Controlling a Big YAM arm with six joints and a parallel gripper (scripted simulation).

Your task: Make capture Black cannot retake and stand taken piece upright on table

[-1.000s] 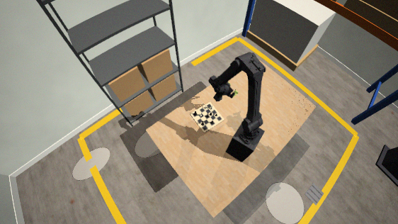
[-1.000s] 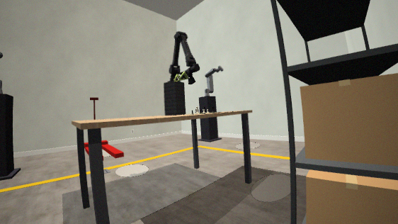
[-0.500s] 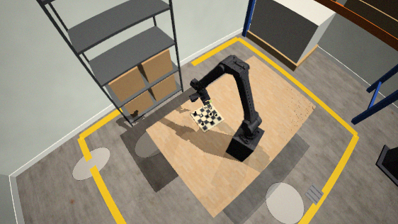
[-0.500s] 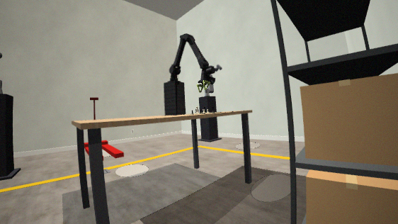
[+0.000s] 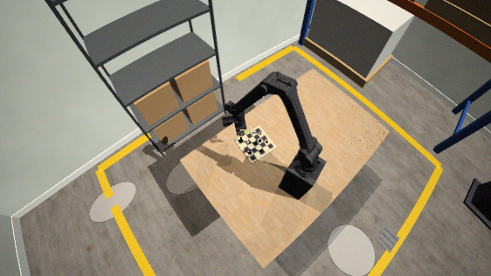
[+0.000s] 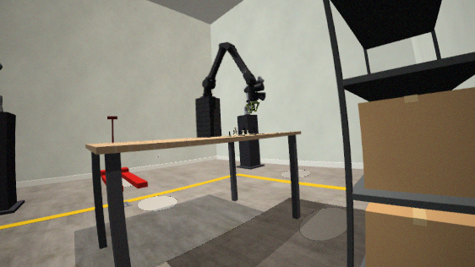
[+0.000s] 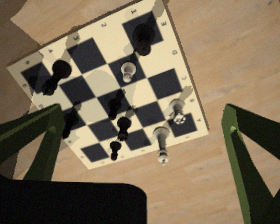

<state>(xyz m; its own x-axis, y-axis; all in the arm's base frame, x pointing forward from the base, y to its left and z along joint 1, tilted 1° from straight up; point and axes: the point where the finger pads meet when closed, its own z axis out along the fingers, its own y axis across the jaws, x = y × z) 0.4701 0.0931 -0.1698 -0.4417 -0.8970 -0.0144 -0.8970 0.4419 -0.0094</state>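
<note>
Now: hand 14 cm above the dark chess piece. Round my hand: black piece (14 cm below, 11 cm behind, 1 cm to the left); chessboard (17 cm below, 8 cm behind, 7 cm to the right); white pawn (16 cm below, 4 cm behind, 3 cm to the right).
</note>
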